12 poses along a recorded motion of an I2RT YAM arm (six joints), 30 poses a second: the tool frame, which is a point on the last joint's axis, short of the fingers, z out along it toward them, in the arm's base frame.
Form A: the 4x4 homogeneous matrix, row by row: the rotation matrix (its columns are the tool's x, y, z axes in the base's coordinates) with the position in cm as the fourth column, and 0 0 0 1 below. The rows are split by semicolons.
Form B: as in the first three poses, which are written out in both.
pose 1, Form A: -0.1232 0.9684 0.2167 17.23; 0.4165 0.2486 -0.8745 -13.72; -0.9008 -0.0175 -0.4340 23.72; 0 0 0 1
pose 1, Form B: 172.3 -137.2 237.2 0.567 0.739 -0.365 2.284
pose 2, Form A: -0.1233 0.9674 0.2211 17.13; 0.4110 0.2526 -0.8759 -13.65; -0.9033 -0.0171 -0.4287 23.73; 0 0 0 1
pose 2, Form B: 171.3 -136.5 237.3 0.565 0.740 -0.366 2.278
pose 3, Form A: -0.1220 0.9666 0.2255 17.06; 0.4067 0.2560 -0.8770 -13.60; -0.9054 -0.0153 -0.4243 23.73; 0 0 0 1
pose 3, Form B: 170.6 -136.0 237.3 0.564 0.740 -0.366 2.272
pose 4, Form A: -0.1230 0.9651 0.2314 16.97; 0.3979 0.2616 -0.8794 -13.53; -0.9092 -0.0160 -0.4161 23.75; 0 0 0 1
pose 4, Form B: 169.7 -135.3 237.5 0.561 0.741 -0.369 2.264
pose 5, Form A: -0.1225 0.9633 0.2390 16.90; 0.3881 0.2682 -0.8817 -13.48; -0.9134 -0.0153 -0.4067 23.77; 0 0 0 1
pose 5, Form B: 169.0 -134.8 237.7 0.558 0.742 -0.371 2.253
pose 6, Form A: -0.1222 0.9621 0.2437 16.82; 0.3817 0.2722 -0.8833 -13.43; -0.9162 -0.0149 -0.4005 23.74; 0 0 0 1
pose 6, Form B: 168.2 -134.3 237.4 0.556 0.743 -0.372 2.246
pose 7, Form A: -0.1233 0.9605 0.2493 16.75; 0.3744 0.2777 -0.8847 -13.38; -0.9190 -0.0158 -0.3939 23.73; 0 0 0 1
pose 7, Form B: 167.5 -133.8 237.3 0.554 0.744 -0.373 2.239
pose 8, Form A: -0.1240 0.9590 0.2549 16.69; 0.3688 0.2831 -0.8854 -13.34; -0.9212 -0.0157 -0.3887 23.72; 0 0 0 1
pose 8, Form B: 166.9 -133.4 237.2 0.551 0.746 -0.374 2.233
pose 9, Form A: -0.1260 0.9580 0.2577 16.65; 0.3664 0.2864 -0.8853 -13.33; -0.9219 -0.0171 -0.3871 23.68; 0 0 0 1
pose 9, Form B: 166.5 -133.3 236.8 0.550 0.747 -0.374 2.231
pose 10, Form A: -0.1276 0.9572 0.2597 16.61; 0.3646 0.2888 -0.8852 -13.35; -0.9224 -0.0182 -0.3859 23.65; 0 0 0 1
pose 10, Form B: 166.1 -133.5 236.5 0.548 0.748 -0.375 2.230
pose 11, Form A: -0.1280 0.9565 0.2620 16.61; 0.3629 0.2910 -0.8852 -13.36; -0.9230 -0.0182 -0.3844 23.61; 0 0 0 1
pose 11, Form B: 166.1 -133.6 236.1 0.547 0.748 -0.375 2.228
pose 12, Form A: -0.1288 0.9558 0.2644 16.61; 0.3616 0.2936 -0.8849 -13.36; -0.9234 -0.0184 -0.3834 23.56; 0 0 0 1
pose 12, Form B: 166.1 -133.6 235.6 0.546 0.749 -0.375 2.226
